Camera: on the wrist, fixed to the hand. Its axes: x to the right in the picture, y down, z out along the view.
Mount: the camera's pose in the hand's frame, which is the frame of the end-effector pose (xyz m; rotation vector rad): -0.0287 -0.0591 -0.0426 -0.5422 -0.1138 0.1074
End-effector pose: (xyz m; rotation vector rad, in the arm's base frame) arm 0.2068 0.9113 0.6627 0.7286 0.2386 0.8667
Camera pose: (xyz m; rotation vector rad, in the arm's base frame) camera 0.2043 0.8848 0.5891 0.2827 -0.1386 0.9346
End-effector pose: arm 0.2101 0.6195 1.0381 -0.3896 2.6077 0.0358
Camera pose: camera 0.2304 0.5664 1.0919 -0.4148 2.4712 0.7879
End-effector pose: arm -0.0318 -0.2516 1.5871 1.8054 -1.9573 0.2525
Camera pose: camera 0.0357 -0.2146 1.6013 1.3871 -1.9558 -0.3281
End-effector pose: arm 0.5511 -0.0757 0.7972 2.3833 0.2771 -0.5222
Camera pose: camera 0.5185 -0.0050 0.8055 1.8255 0.2061 -0.4607
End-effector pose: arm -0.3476 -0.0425 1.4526 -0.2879 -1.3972 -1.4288
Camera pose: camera -0.3616 -0.0786 1.3845 -0.7888 -1.0401 -1.7025
